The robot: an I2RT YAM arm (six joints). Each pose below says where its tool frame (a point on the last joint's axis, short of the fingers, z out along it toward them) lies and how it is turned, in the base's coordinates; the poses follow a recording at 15 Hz.
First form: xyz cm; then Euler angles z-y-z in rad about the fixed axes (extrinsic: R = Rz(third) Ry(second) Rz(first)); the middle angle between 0 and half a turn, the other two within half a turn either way.
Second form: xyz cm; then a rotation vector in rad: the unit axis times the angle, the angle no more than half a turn. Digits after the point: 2 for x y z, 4 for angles.
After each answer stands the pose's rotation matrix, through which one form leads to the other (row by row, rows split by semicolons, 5 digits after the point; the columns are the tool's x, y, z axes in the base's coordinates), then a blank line. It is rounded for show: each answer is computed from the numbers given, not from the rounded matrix.
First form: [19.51 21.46 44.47 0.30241 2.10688 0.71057]
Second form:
[19.51 21.46 44.47 -0.4390 2.1211 0.5980]
-0.56385 -0.50736 0.65166; -0.09230 0.82282 0.56076; -0.82070 0.25604 -0.51077

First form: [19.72 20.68 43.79 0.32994 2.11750 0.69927]
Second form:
[19.72 20.68 43.79 -0.4000 2.1415 0.6027]
-0.58494 -0.48004 0.65376; -0.06862 0.83245 0.54984; -0.80817 0.27676 -0.51987

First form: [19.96 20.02 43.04 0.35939 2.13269 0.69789]
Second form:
[19.96 20.02 43.04 -0.3701 2.1656 0.6118]
-0.60815 -0.45797 0.64839; -0.05102 0.83766 0.54380; -0.79218 0.29763 -0.53279

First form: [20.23 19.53 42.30 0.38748 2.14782 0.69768]
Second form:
[20.23 19.53 42.30 -0.3422 2.1888 0.6203]
-0.62982 -0.43685 0.64226; -0.03493 0.84195 0.53842; -0.77596 0.31668 -0.54553

